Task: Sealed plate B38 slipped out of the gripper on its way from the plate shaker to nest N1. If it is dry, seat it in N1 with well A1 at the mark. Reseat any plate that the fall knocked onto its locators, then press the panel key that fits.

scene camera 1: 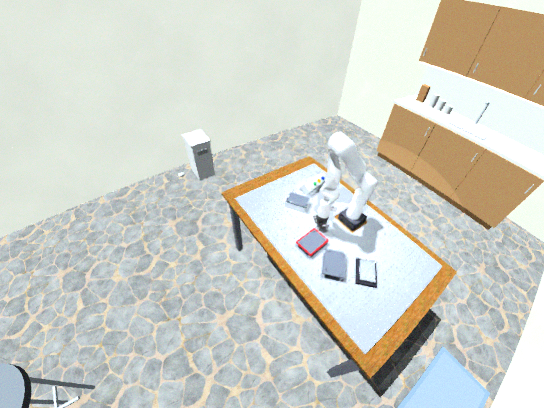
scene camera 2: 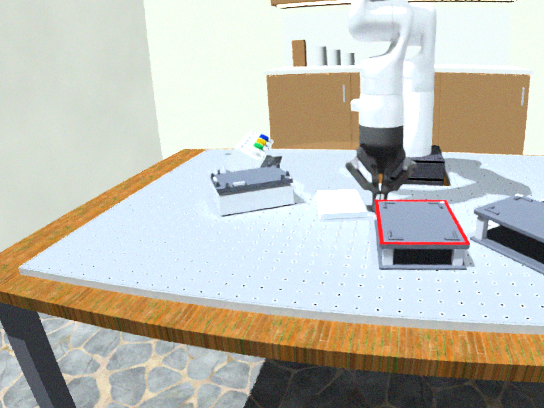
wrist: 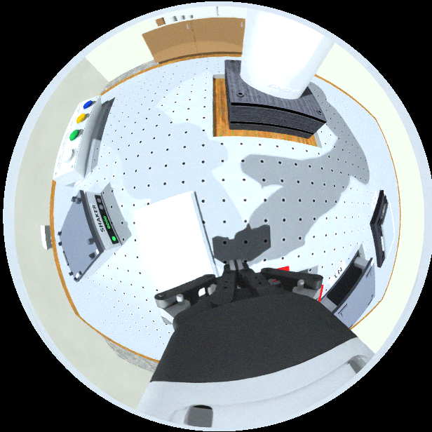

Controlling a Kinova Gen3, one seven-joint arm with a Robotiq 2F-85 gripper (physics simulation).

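Where they show: gripper, fingertip midpoint: (scene camera 1: 318, 229); arm's base at its link origin: (scene camera 1: 353, 214) (scene camera 2: 411, 151).
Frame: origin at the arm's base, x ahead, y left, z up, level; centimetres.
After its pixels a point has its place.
Note:
A white plate (scene camera 2: 341, 204) @[x 24.8, y -14.1, z -3.8 cm] (wrist: 172, 235) lies flat on the perforated board; I cannot make out its lettering, well A1 or whether it is dry. My gripper (scene camera 1: 324, 228) @[x 25.2, y -7.2, z -5.0 cm] (scene camera 2: 381, 196) @[x 25.2, y -7.2, z -5.0 cm] (wrist: 234, 266) is shut and empty, low beside the plate's edge and next to the red-rimmed stand. Nest N1 (scene camera 1: 334, 264) @[x 38.3, y 17.8, z -0.1 cm] (scene camera 2: 520, 214) @[x 36.5, y 14.2, z 0.0 cm] (wrist: 356, 301) is a grey raised stand with no plate showing on top. The shaker (scene camera 1: 298, 200) @[x 22.0, y -31.0, z 0.3 cm] (scene camera 2: 254, 177) @[x 22.3, y -30.9, z 0.3 cm] (wrist: 80, 240) has a grey top with no plate on it. The panel (scene camera 1: 308, 186) @[x 7.0, y -36.0, z 1.8 cm] (scene camera 2: 247, 145) @[x 3.5, y -38.0, z 2.2 cm] (wrist: 65, 160) has blue, yellow, green and white keys.
The red-rimmed grey stand (scene camera 1: 312, 242) @[x 37.3, y -0.8, z -1.3 cm] (scene camera 2: 420, 222) @[x 37.8, y -1.1, z -1.2 cm] has corner locators and a bare top; the gripper partly hides it in the wrist view. A black tray (scene camera 1: 366, 285) @[x 31.2, y 37.2, z -4.0 cm] with a pale plate (scene camera 1: 368, 270) @[x 24.4, y 32.3, z -1.8 cm] stands beyond N1. The arm's black base (scene camera 1: 352, 220) @[x 4.7, y 3.2, z -0.1 cm] (scene camera 2: 425, 170) @[x 6.6, y 2.8, z -2.5 cm] (wrist: 275, 117) is behind the gripper.

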